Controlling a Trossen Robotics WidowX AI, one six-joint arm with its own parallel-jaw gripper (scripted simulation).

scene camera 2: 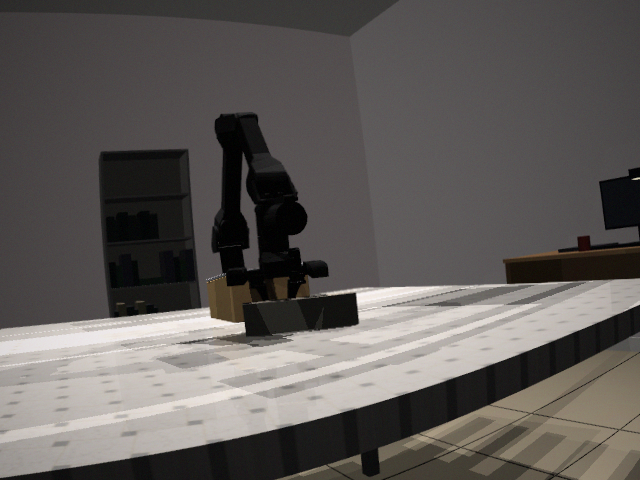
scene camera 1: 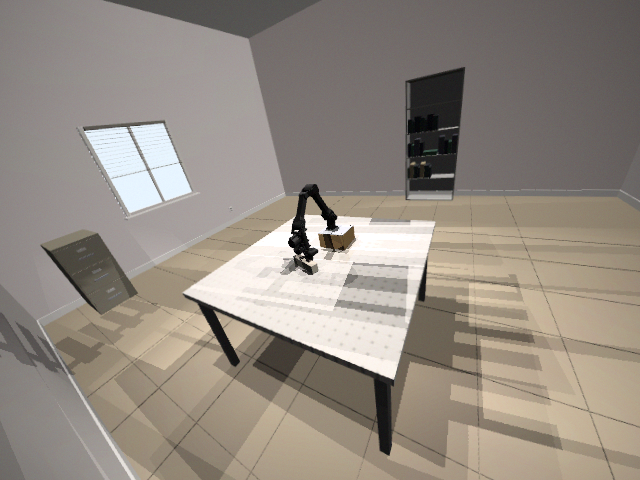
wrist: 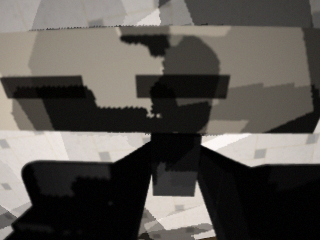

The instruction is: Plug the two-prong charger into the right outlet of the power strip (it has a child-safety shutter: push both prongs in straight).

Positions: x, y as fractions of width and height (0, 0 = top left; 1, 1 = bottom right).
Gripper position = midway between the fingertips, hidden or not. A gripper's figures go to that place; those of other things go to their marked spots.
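Labels:
A dark charger (wrist: 0.55, 0.66) lies 8 cm from the lens; the gripper (wrist: 0.54, 0.61) is 11 cm from the lens.

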